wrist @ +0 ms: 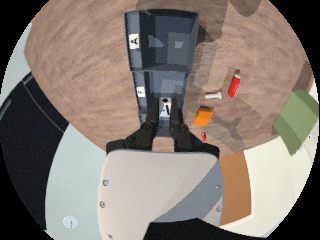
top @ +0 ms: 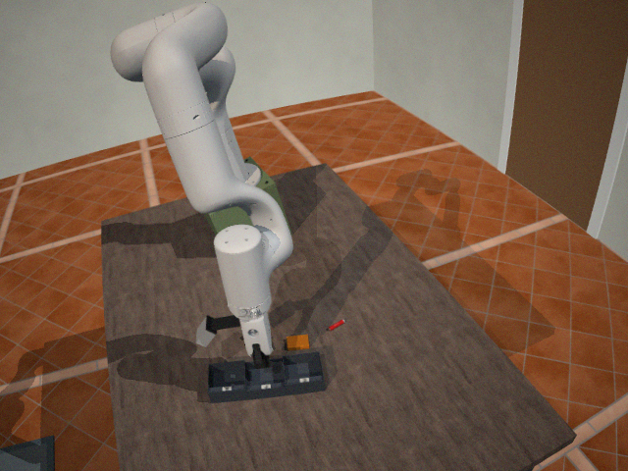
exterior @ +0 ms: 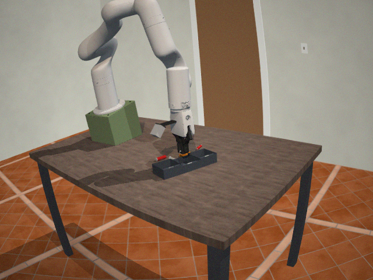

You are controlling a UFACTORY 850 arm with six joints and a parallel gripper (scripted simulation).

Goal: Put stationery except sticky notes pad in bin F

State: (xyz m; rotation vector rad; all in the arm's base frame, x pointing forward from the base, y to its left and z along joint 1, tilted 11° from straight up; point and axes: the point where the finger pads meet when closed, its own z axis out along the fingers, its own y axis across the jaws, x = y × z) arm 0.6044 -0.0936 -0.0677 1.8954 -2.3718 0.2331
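Now: the dark three-compartment bin 60 mm below my hand and 10 mm ahead of it. The rest, counted from my hand: silver bolt 100 mm behind, 80 mm below, 40 mm to the left; then grey clip-like piece 10 mm below; then orange sticky-note pad 100 mm to the left, 80 mm below, 80 mm behind.
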